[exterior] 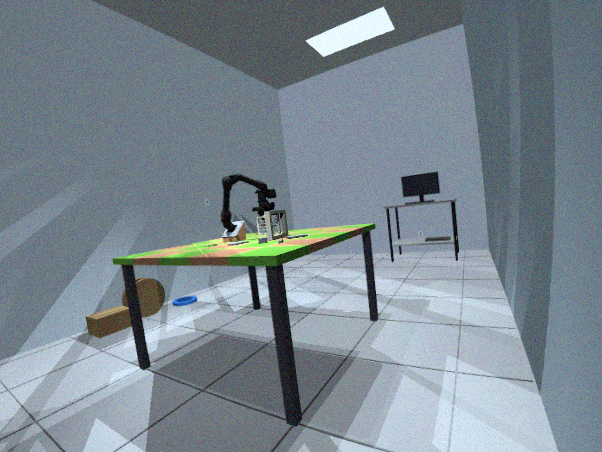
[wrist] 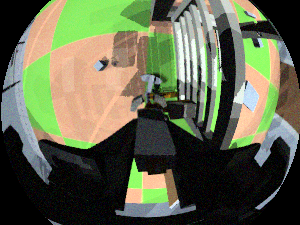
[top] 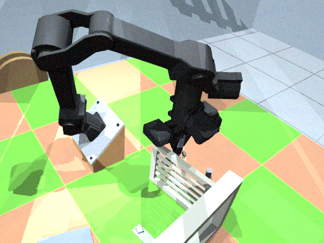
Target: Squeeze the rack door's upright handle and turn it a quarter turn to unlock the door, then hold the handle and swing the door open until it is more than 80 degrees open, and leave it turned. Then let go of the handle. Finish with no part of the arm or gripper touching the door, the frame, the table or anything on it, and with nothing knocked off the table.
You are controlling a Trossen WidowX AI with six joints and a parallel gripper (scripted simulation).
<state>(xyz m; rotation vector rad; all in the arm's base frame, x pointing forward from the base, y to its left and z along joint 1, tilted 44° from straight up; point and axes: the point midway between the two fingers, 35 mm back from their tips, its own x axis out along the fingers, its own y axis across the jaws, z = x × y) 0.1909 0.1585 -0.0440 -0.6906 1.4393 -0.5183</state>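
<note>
My gripper tip is now 40 mm short of the small dark cube, 90 mm to the right of it and 110 mm above it.
</note>
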